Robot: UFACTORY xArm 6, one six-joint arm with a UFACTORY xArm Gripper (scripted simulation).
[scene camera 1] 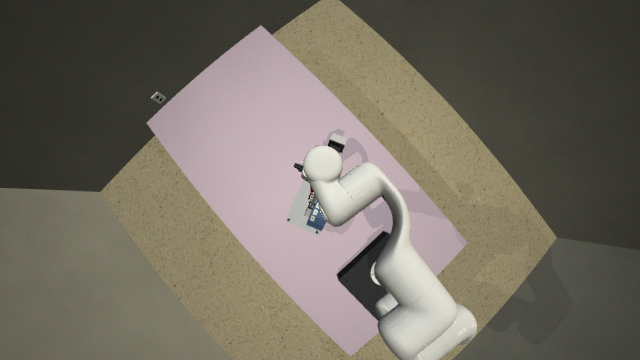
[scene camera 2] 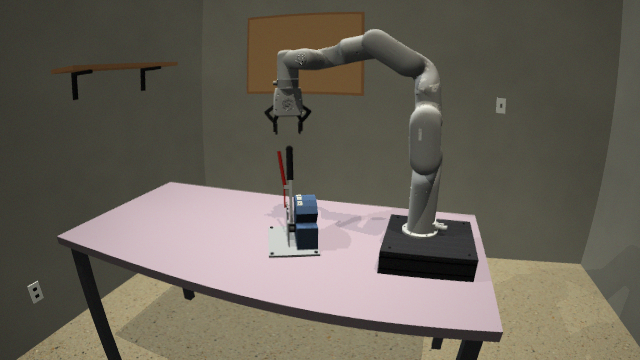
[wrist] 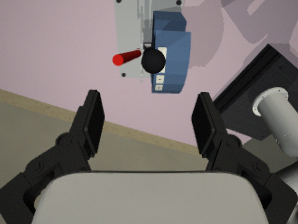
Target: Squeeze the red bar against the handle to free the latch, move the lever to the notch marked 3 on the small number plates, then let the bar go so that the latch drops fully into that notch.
Labels:
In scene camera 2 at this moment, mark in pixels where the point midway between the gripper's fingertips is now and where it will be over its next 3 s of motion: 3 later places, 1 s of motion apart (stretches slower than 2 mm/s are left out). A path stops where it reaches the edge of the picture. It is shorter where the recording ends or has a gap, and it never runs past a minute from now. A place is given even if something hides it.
My gripper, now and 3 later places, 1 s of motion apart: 287,133; 287,137; 287,141; 287,149

